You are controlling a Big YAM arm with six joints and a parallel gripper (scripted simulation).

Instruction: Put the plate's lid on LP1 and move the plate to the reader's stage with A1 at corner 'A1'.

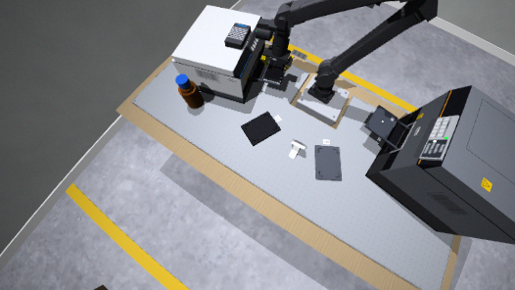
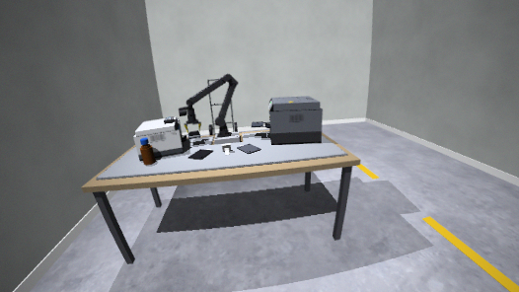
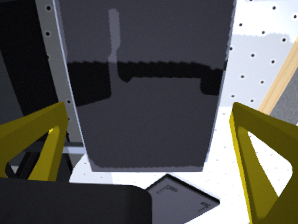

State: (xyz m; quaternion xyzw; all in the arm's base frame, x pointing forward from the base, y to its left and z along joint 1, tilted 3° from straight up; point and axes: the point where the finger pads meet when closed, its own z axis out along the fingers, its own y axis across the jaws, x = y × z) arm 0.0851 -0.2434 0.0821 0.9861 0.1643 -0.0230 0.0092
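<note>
The glossy lid is 20 mm below my hand. The rest, counted from my hand: white well plate (30 mm below); then black bench pad (260 mm ahead, 110 mm to the left, 110 mm below); then brown capped bottle (360 mm ahead, 260 mm to the right).
</note>
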